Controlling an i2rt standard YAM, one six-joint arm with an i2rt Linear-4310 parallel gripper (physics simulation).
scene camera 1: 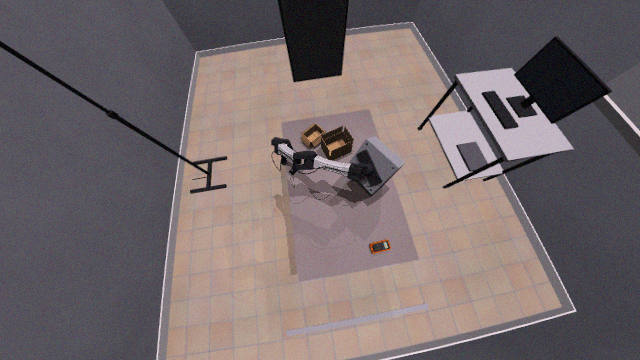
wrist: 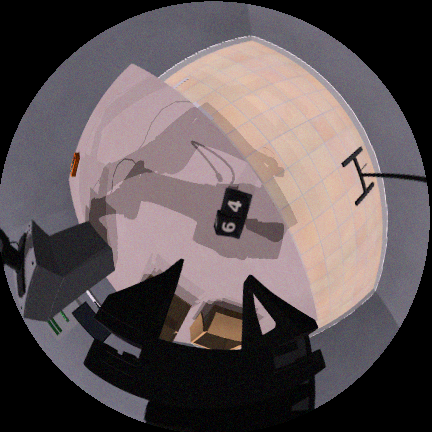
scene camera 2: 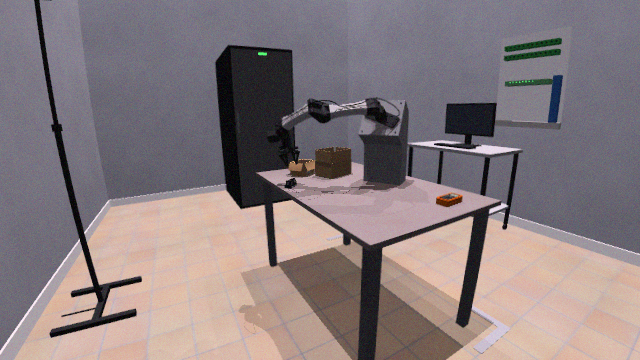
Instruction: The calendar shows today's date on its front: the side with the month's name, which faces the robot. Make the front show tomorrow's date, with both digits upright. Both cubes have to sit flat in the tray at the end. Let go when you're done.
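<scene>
The calendar point(scene camera 2: 291, 183) is a small dark object near the table's edge. In the wrist view two black cubes sit side by side, one with a white 4 point(wrist: 235, 203) on its upper face, the other with a white 6 point(wrist: 229, 226) on its upper face. The tray is mostly hidden under them, and the month's name cannot be read. The front digits cannot be read. My gripper point(scene camera 2: 290, 160) point(wrist: 215, 272) is open and empty, above the calendar and apart from the cubes. In scene camera 1 the calendar cannot be made out.
A small open cardboard box point(scene camera 2: 301, 169) point(wrist: 225, 325) and a taller one point(scene camera 2: 332, 165) point(wrist: 177, 315) stand near the gripper on the table point(scene camera 1: 350, 250) point(scene camera 2: 380, 220). The grey arm pedestal point(scene camera 2: 385, 160) is behind. An orange meter point(scene camera 1: 380, 246) point(scene camera 2: 449, 199) lies at the far end.
</scene>
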